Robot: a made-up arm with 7 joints. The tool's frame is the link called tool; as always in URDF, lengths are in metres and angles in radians.
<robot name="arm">
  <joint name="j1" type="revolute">
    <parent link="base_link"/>
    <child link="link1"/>
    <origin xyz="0 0 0.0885" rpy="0 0 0"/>
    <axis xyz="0 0 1"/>
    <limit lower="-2.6" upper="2.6" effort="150" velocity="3"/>
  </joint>
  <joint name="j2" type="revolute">
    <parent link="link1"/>
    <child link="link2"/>
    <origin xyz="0.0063 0.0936 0.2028" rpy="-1.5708 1.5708 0"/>
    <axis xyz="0 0 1"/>
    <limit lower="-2.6" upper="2.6" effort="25" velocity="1.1"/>
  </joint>
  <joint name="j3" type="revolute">
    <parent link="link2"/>
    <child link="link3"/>
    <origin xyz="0.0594 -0.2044 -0.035" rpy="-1.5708 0 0"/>
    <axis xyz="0 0 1"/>
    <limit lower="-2.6" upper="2.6" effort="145" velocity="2.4"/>
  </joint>
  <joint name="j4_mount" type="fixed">
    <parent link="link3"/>
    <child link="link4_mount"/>
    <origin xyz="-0.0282 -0.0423 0.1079" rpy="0 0 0"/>
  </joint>
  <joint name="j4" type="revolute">
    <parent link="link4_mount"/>
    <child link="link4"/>
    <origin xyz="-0.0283 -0.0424 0.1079" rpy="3.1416 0 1.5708"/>
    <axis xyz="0 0 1"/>
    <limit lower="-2.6" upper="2.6" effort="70" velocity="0.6"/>
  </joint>
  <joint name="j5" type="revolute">
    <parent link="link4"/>
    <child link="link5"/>
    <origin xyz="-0.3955 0.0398 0.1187" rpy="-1.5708 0 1.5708"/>
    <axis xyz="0 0 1"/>
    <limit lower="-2.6" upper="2.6" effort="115" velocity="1.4"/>
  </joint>
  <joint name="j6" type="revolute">
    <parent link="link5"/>
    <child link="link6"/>
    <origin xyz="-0.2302 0.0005 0.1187" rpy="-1.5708 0 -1.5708"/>
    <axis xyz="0 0 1"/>
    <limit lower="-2.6" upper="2.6" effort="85" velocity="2.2"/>
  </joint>
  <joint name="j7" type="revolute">
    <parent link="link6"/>
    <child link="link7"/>
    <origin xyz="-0.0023 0.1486 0.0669" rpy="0 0 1.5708"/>
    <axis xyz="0 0 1"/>
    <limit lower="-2.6" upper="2.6" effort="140" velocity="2.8"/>
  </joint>
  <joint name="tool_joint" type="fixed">
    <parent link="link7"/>
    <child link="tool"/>
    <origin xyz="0.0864 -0.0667 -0.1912" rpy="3.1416 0 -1.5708"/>
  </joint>
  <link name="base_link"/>
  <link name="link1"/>
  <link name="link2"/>
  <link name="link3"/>
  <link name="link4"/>
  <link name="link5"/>
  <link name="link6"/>
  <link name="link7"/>
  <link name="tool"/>
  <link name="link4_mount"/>
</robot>
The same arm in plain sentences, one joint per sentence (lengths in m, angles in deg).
The arm has seven revolute joints in a row. What follows holds with every joint at zero, and every direction is one of the base frame's.
Joint 1 lies 0.0885 m along +z from the base frame's origin and rotates about +z, from -148.97 to 148.97 deg.
Joint 2 lies 0.0063 m along +x and 0.0936 m along +y and 0.2028 m along +z from joint 1 and rotates about +y, from -148.97 to 148.97 deg.
Joint 3 lies 0.2044 m along +x and 0.035 m along -y and 0.0594 m along -z from joint 2 and rotates about -x, from -148.97 to 148.97 deg.
Joint 4 lies 0.2158 m along -x and 0.0847 m along +y and 0.0565 m along +z from joint 3 and rotates about +x, from -148.97 to 148.97 deg.
Joint 5 lies 0.1187 m along +x and 0.3955 m along +y and 0.0398 m along -z from joint 4 and rotates about +y, from -148.97 to 148.97 deg.
Joint 6 lies 0.0005 m along -x and 0.1187 m along +y and 0.2302 m along +z from joint 5 and rotates about -z, from -148.97 to 148.97 deg.
Joint 7 lies 0.0023 m along -x and 0.1486 m along -y and 0.0669 m along -z from joint 6 and rotates about -z, from -148.97 to 148.97 deg.
The tool frame, which is the frame that the pose is given for, lies 0.0667 m along +x and 0.0864 m along -y and 0.1912 m along +z from joint 7; its axes are the base frame's turned by roll 0, pitch 0 and yaw 0 deg (as in URDF: about the fixed x, then y, then z).

